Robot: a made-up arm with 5 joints.
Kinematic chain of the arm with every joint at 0, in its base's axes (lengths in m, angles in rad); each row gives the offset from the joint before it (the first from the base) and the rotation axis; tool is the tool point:
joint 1: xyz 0 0 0.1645 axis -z
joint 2: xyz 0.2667 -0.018 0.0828 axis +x
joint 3: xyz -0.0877 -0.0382 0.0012 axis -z
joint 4: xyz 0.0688 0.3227 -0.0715 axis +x
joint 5: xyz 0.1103 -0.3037 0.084 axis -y
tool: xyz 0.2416 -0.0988 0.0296
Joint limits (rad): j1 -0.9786..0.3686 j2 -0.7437..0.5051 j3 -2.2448..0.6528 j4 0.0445..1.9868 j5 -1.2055..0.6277
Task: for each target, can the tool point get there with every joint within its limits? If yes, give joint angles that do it. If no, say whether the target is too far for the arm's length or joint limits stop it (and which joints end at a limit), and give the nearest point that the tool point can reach.
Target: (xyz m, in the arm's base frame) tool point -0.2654 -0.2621 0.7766
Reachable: no: joint limits stop it (at a limit: joint 1, joint 2, joint 3, joint 4) | nearest point -0.1245 0.1141 0.5311 | short by 0.471 m
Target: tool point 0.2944 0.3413 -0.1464
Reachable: yes | joints -0.0169 0.1401 -0.8484 0.8310 -1.0205
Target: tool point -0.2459 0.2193 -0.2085
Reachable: yes | joints -0.5851 -0.0075 -1.7581 1.3635 -0.2490
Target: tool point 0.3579 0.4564 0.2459
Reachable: yes | joints -0.7063 0.2826 -0.6688 0.3189 0.2236
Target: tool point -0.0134 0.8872 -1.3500
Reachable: no: too far | nearest point 0.0656 0.4612 -0.4260 | short by 1.020 m
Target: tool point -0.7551 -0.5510 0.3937
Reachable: no: joint limits stop it (at a limit: joint 2, joint 3, joint 4, joint 5) | nearest point -0.5115 -0.3732 0.0902 | short by 0.428 m
